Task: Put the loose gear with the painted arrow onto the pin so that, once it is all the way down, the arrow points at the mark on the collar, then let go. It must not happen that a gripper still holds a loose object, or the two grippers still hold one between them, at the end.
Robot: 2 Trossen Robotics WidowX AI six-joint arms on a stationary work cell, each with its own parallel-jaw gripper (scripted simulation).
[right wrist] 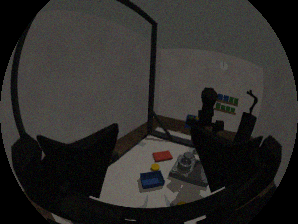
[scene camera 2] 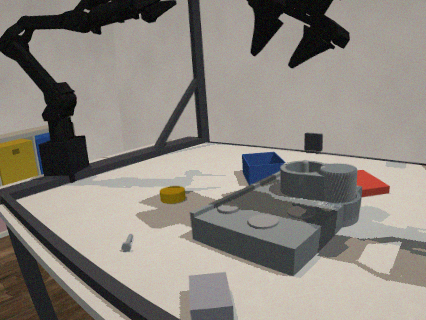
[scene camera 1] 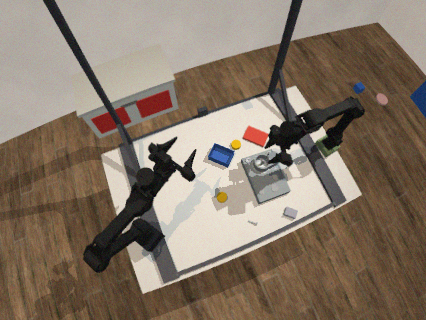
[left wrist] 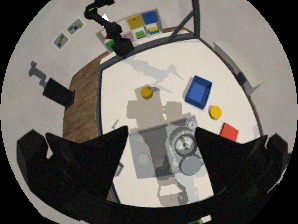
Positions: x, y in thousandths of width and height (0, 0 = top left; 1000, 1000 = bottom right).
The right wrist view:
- right gripper: 525, 574
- grey fixture block: 643, 779
